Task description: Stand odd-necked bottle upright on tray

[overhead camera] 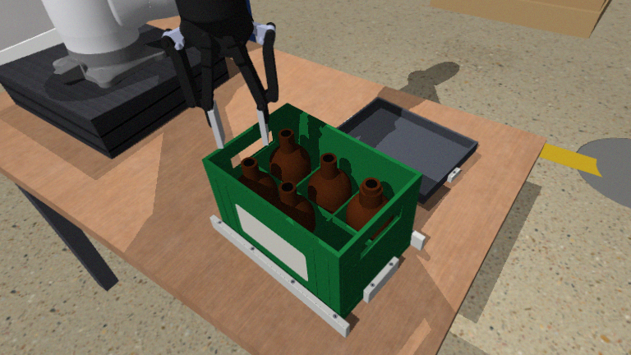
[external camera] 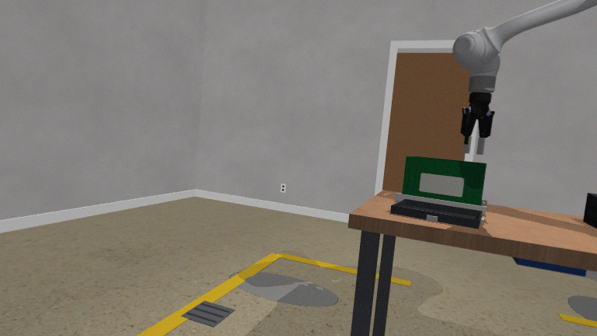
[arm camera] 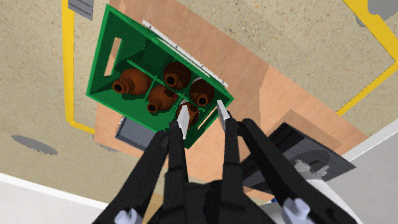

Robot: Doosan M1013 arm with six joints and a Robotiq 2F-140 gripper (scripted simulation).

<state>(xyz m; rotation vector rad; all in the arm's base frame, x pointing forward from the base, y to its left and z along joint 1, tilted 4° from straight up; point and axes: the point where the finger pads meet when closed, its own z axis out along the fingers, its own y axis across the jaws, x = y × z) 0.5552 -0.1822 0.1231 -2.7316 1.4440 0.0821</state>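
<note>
The crate lies 90 mm ahead of my hand, 30 mm to the left of it and 150 mm below it. The rest, counted from my hand: grey tray (130 mm ahead, 310 mm to the left, 220 mm below).
</note>
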